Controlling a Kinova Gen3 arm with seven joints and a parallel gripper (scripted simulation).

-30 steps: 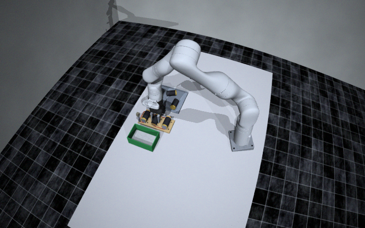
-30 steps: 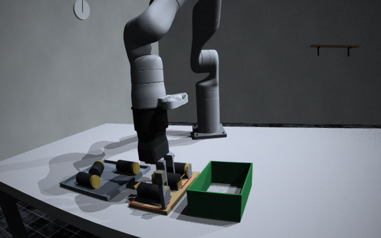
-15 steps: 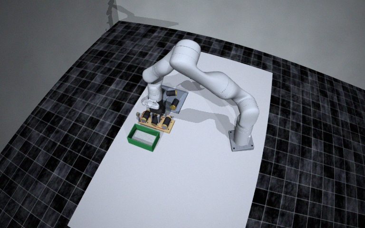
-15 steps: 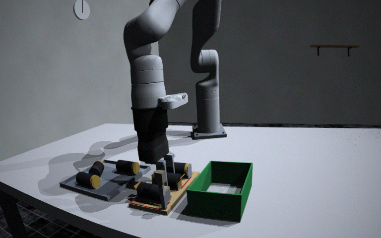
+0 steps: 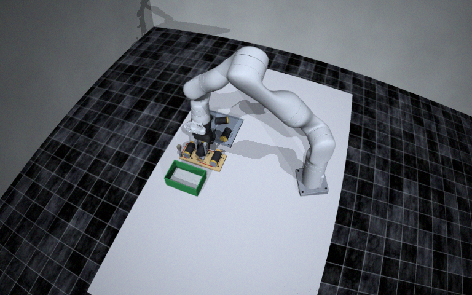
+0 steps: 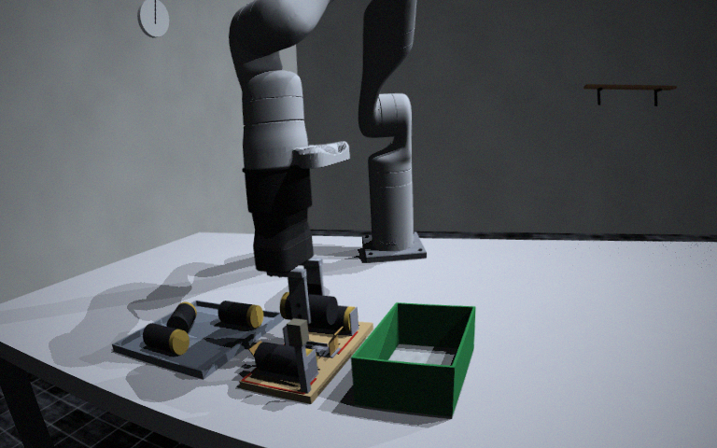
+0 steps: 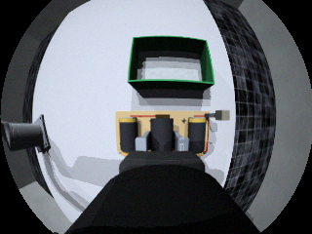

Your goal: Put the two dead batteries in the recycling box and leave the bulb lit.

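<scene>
Right now my hand is 10 mm short of the grey tray, 190 mm to the left of it and 70 mm above it. The rest, counted from my hand: green recycling box 10 mm ahead, 140 mm to the left, 60 mm below.
</scene>
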